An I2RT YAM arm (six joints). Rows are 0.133 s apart.
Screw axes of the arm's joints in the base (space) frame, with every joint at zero. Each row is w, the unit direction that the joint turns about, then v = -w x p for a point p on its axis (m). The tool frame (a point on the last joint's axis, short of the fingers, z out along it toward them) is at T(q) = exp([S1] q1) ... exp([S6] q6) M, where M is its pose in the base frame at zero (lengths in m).
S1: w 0 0 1 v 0 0 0
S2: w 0 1 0 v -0.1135 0 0.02
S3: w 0 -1 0 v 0.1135 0 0.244
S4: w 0 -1 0 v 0.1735 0 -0.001
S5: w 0 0 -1 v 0 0.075 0
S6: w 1 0 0 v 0 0.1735 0
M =
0 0 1 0.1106
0 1 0 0
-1 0 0 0.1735
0 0 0 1
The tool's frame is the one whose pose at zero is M.
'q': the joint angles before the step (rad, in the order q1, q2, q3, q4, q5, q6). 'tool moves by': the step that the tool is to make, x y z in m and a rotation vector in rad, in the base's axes. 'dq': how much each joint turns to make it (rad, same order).
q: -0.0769 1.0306 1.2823 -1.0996 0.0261 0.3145
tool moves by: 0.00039 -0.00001 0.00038 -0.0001 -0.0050 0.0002
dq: 0.0000 0.0000 0.0001 0.0049 -0.0003 0.0001
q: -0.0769 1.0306 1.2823 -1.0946 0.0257 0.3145
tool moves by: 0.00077 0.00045 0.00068 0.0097 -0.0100 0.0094
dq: 0.0000 -0.0001 0.0000 0.0091 -0.0140 0.0000
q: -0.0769 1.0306 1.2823 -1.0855 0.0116 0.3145
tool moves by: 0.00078 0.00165 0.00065 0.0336 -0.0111 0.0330
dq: 0.0001 -0.0001 0.0000 0.0084 -0.0476 -0.0011
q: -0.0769 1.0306 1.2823 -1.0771 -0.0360 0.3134
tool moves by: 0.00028 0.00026 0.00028 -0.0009 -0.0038 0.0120
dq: 0.0000 0.0000 0.0000 0.0034 -0.0077 -0.0092
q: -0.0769 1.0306 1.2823 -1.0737 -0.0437 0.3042
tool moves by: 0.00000 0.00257 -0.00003 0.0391 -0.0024 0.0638
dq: 0.0000 0.0004 0.0001 -0.0019 -0.0721 -0.0202
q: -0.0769 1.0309 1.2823 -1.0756 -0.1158 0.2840
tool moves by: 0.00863 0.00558 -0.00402 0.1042 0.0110 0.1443
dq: 0.0012 0.0324 0.0000 0.0058 -0.1724 -0.0381
